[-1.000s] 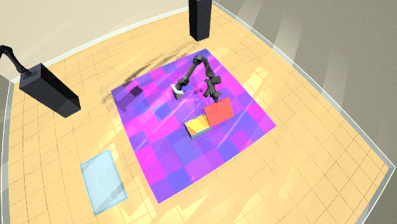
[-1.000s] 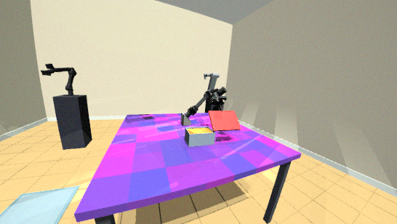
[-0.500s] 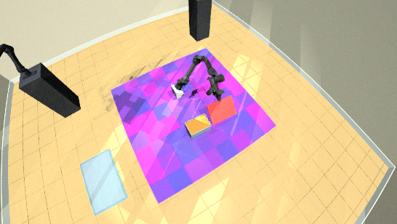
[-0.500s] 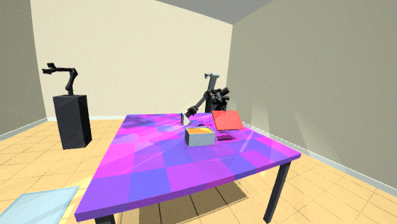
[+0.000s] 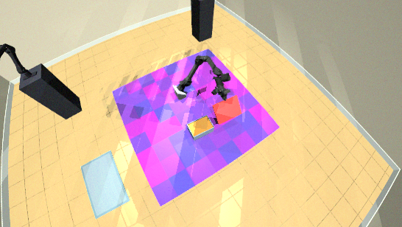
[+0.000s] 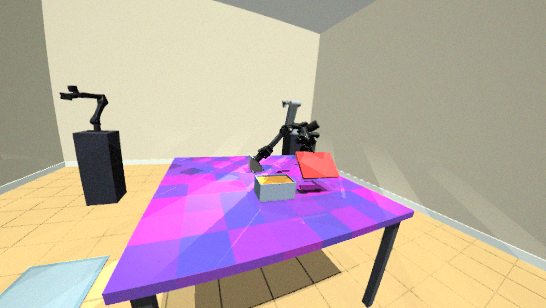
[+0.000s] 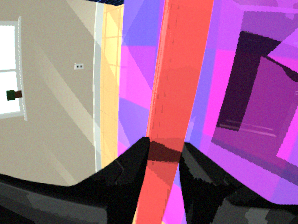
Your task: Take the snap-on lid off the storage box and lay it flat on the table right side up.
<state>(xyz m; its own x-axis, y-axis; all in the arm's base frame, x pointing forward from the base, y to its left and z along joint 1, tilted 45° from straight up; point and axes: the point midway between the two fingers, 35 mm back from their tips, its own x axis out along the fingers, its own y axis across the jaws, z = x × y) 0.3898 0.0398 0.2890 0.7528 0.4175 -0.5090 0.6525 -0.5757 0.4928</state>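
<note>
Right now the red lid is 60 mm ahead of my gripper tip, 10 mm to the right of it and 50 mm below it. Also, from my gripper tip: grey storage box 40 mm ahead, 270 mm to the right, 180 mm below.
</note>
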